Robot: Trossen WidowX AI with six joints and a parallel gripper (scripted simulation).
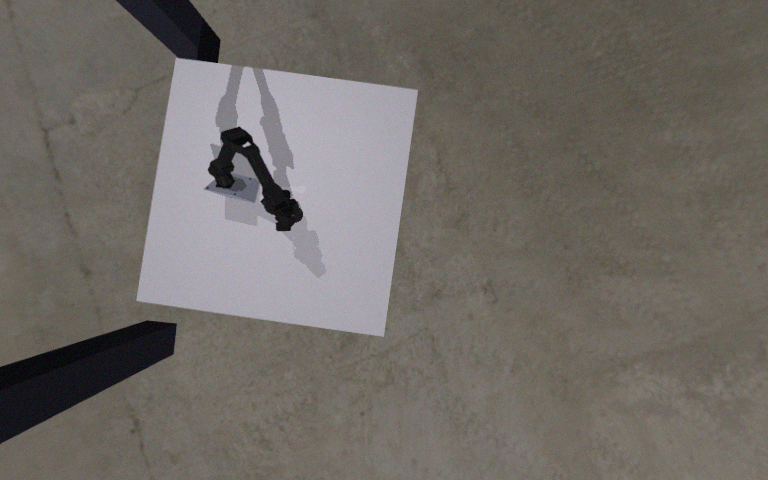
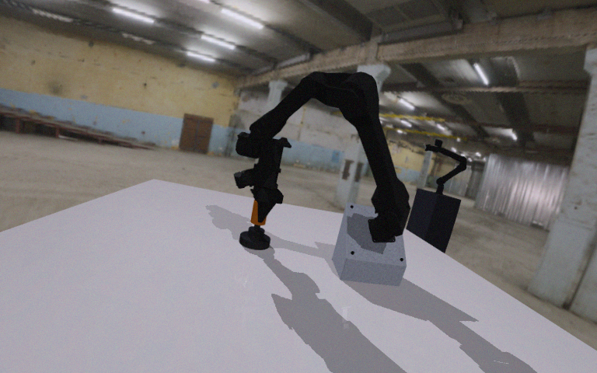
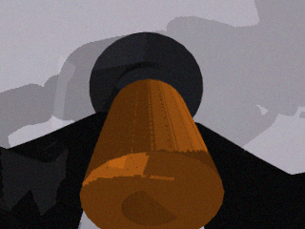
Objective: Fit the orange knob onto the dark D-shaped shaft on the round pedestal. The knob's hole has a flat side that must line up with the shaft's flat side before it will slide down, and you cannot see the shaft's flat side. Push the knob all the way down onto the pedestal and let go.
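Right now the orange knob is 20 mm above my gripper tip. Also, from my gripper tip: dark round pedestal: 40 mm below.
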